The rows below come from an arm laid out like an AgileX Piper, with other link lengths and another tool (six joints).
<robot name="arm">
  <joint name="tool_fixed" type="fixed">
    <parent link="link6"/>
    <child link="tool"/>
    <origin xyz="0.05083 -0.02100 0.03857" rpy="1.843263 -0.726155 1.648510"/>
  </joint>
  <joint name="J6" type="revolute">
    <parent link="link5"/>
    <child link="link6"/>
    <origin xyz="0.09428 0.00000 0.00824" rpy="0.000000 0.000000 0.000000"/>
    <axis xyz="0.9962 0 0.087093"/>
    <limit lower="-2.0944" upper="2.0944"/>
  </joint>
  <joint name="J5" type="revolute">
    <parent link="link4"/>
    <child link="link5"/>
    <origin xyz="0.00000 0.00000 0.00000" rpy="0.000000 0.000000 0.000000"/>
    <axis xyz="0 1 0"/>
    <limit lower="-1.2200" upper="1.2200"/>
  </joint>
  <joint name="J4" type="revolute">
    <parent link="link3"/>
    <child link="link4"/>
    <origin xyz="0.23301 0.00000 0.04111" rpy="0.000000 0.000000 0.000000"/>
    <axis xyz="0.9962 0 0.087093"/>
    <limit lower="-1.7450" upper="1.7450"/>
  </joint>
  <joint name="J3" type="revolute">
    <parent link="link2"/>
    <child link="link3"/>
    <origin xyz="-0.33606 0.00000 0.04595" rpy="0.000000 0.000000 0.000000"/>
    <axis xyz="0 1 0"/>
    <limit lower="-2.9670" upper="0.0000"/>
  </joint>
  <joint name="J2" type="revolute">
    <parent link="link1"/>
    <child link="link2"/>
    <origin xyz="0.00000 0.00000 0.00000" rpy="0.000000 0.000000 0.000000"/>
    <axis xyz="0 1 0"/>
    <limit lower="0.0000" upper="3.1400"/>
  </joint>
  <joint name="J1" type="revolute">
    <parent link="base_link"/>
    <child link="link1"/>
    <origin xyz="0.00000 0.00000 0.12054" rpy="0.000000 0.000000 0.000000"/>
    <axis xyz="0 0 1"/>
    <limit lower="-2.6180" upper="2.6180"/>
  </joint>
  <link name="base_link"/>
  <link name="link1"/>
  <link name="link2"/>
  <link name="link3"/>
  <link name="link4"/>
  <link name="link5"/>
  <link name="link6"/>
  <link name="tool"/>
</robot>
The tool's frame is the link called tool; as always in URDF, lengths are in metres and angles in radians.
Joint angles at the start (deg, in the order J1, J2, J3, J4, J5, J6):
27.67, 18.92, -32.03, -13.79, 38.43, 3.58
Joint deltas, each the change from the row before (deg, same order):
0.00, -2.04, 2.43, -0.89, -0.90, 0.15
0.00, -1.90, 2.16, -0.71, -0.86, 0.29
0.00, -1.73, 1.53, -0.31, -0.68, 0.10
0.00, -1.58, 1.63, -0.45, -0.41, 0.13
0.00, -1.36, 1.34, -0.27, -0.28, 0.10
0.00, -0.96, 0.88, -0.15, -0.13, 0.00
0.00, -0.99, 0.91, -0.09, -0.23, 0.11
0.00, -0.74, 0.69, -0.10, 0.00, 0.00
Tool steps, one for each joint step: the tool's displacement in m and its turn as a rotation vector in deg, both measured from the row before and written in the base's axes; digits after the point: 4 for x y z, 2 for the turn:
-0.0038, -0.0025, -0.0105, -0.45, -0.81, -0.11
-0.0034, -0.0022, -0.0094, -0.13, -0.76, -0.09
-0.0036, -0.0018, -0.0063, 0.18, -0.89, 0.05
-0.0027, -0.0017, -0.0078, -0.13, -0.48, -0.07
-0.0023, -0.0013, -0.0066, -0.02, -0.36, -0.04
-0.0016, -0.0009, -0.0045, -0.04, -0.25, -0.01
-0.0016, -0.0008, -0.0045, 0.15, -0.28, 0.00
-0.0011, -0.0007, -0.0038, -0.06, -0.09, -0.03

